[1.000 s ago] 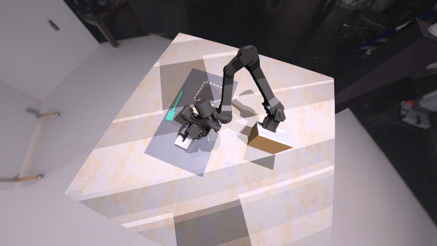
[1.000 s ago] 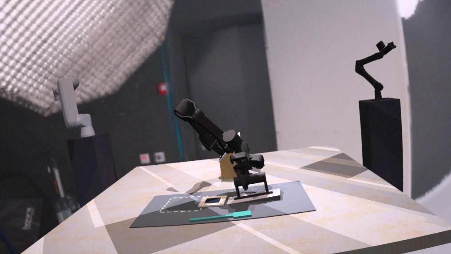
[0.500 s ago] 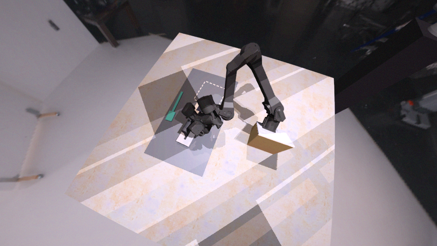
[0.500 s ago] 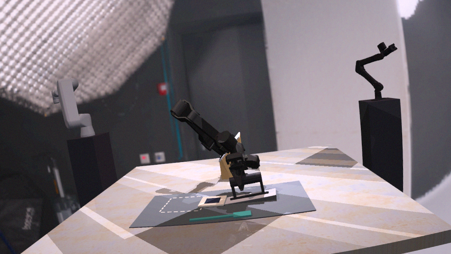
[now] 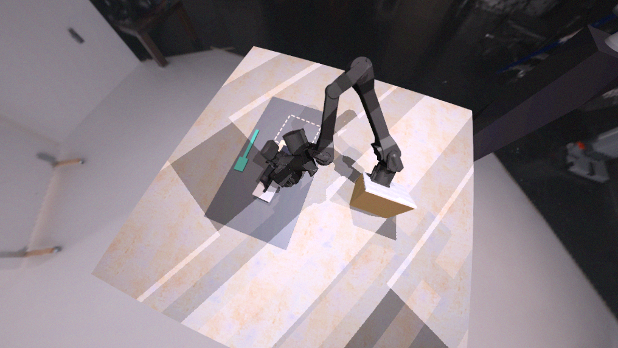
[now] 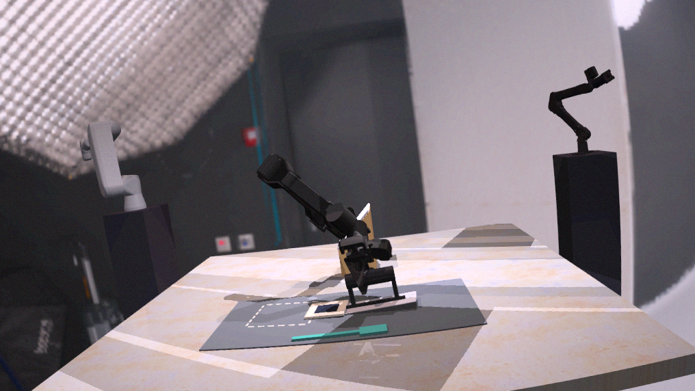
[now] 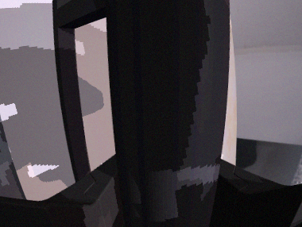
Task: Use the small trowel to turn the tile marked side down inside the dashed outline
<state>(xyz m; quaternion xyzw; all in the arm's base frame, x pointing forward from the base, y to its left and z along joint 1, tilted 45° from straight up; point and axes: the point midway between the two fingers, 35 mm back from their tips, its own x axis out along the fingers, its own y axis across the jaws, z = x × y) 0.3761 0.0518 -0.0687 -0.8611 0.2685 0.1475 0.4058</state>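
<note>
The dark mat is 8 cm below my gripper tip and 5 cm to the right of it. Round my gripper tip: teal trowel 13 cm ahead, 5 cm below, 2 cm to the right; then tan square tile 10 cm to the right, 5 cm below, 2 cm behind.
</note>
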